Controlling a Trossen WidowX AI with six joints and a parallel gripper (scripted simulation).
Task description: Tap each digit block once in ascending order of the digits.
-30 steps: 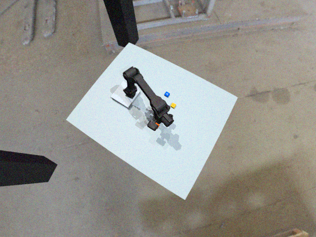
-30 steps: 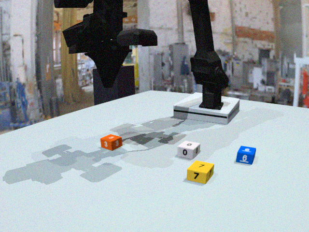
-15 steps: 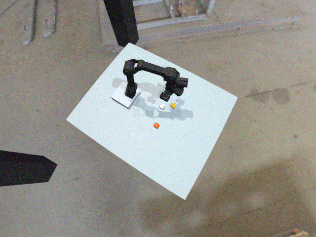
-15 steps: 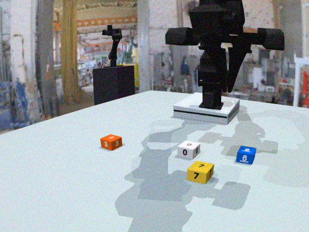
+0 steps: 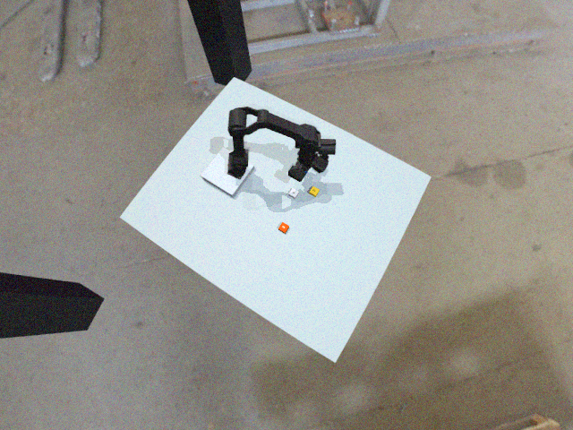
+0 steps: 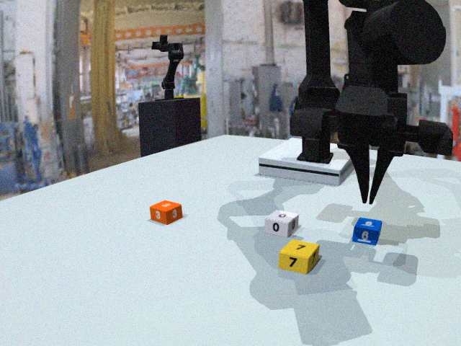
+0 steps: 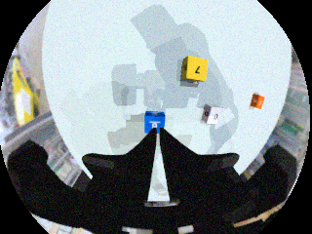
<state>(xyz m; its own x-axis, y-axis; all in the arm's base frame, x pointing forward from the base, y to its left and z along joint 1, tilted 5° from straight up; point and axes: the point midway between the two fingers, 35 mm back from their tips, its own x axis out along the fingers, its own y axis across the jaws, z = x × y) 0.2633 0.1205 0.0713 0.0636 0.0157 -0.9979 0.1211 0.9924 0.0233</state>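
Now: gripper tip 40 mm above the blue block and 10 mm past it. The rest, counted from my gripper tip: white block: 110 mm to the right, 40 mm below; orange block: 260 mm to the right, 40 mm below, 20 mm ahead; yellow block: 70 mm ahead, 60 mm to the right, 40 mm below.
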